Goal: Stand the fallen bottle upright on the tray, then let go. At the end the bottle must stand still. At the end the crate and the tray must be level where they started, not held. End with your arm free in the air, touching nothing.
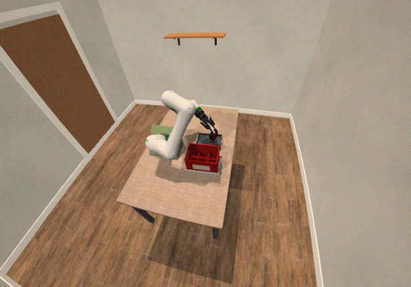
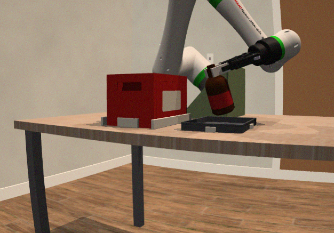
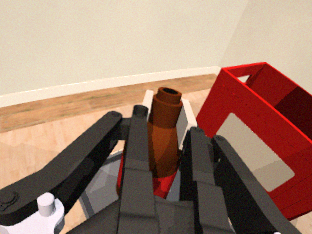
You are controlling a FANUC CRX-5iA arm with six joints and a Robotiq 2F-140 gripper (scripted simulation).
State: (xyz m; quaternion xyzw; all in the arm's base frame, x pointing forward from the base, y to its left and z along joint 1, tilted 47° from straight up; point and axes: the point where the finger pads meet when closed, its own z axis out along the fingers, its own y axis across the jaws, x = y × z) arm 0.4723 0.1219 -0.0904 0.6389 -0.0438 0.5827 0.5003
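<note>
My gripper is now 6 cm above the brown bottle. From my hand the other things lie so: dark tray 17 cm below, 5 cm behind; red crate 28 cm to the right, 10 cm below, 6 cm behind.
</note>
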